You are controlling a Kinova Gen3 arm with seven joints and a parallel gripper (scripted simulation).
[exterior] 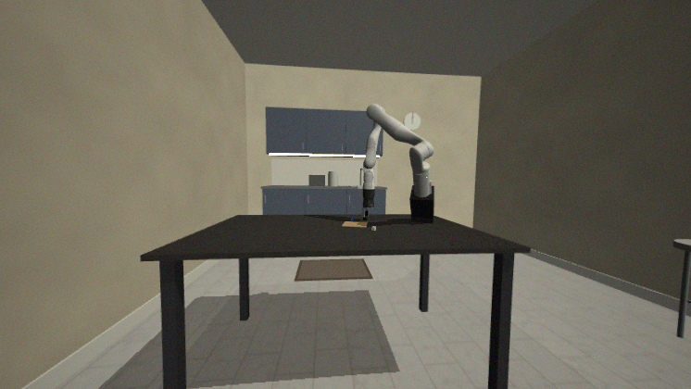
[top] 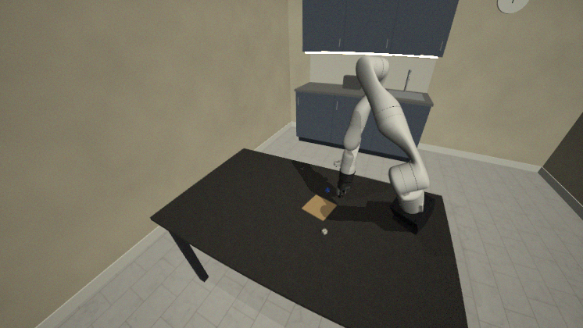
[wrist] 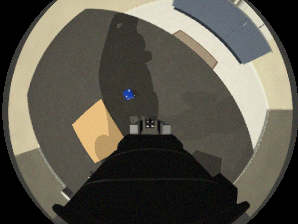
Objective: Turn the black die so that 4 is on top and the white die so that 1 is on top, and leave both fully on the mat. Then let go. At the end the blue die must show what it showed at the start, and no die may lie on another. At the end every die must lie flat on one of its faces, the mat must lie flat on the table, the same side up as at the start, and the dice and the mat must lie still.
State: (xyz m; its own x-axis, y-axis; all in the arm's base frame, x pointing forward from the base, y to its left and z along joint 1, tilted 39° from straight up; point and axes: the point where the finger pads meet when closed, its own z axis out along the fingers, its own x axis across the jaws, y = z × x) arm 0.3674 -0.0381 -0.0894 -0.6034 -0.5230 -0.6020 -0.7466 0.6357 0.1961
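Right now the black die is 40 mm below my hand. Round my hand: white die 30 mm behind, 280 mm to the left, 40 mm below; tan mat 70 mm ahead, 140 mm to the left, 40 mm below; blue die 80 mm ahead, 40 mm below.
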